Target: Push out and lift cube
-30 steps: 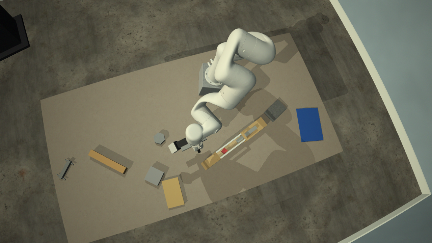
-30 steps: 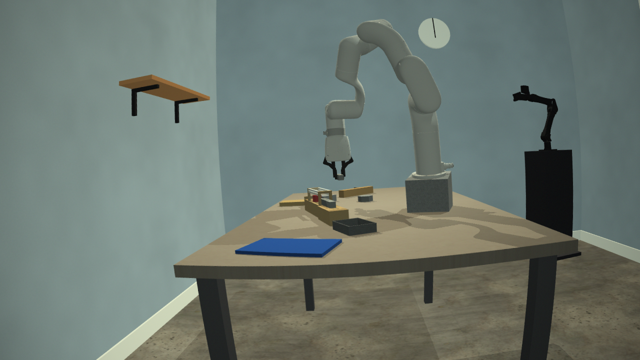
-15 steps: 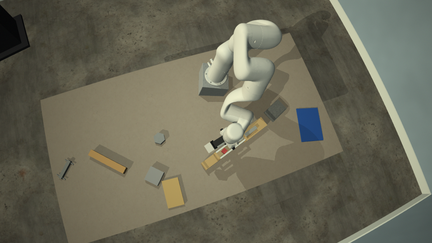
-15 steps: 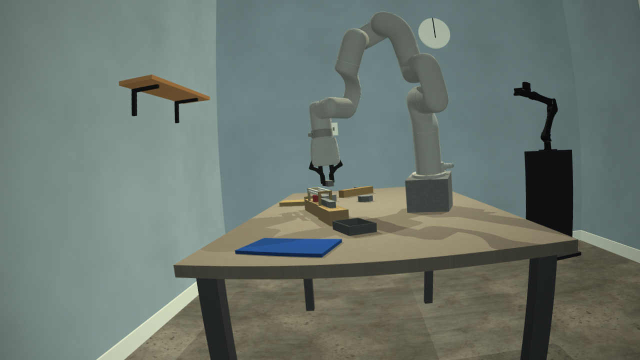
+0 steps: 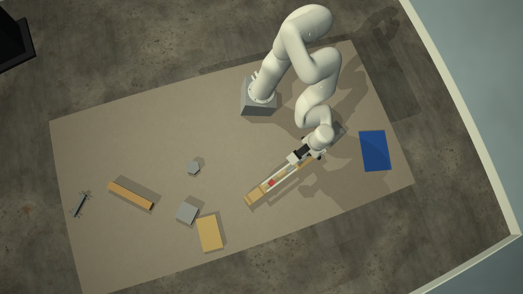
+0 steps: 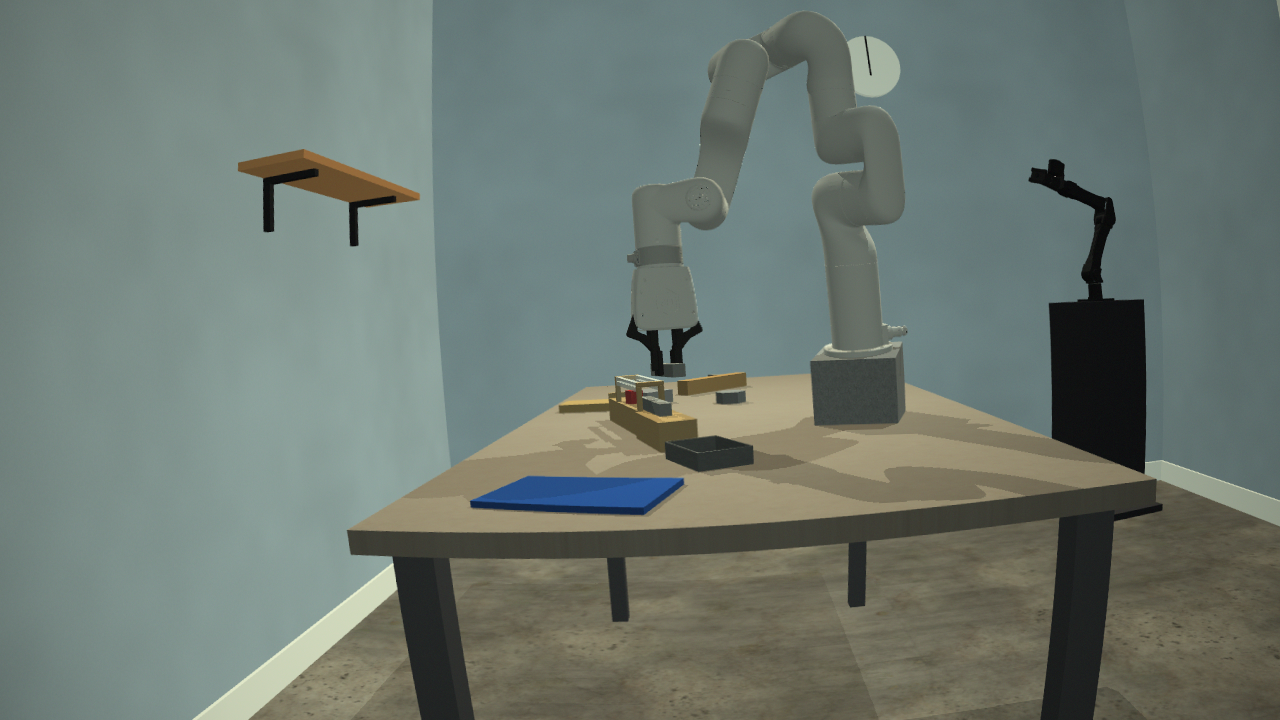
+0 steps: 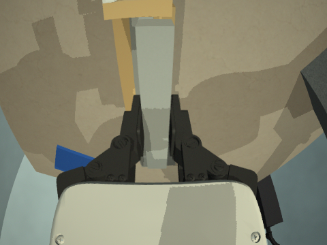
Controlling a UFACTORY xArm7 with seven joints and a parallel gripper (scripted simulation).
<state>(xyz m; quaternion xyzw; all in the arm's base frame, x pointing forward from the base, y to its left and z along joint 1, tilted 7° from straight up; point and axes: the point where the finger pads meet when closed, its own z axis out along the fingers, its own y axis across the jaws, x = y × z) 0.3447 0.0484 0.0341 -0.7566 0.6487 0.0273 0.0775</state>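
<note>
My gripper is now 30 mm past the dark tray, 200 mm to the right of it and 120 mm above it. Also, from my hand: tan plate (110 mm ahead, 550 mm to the right, 120 mm below); then blue mat (150 mm ahead, 360 mm to the left, 120 mm below); then channel (40 mm ahead, 160 mm to the right, 70 mm below).
</note>
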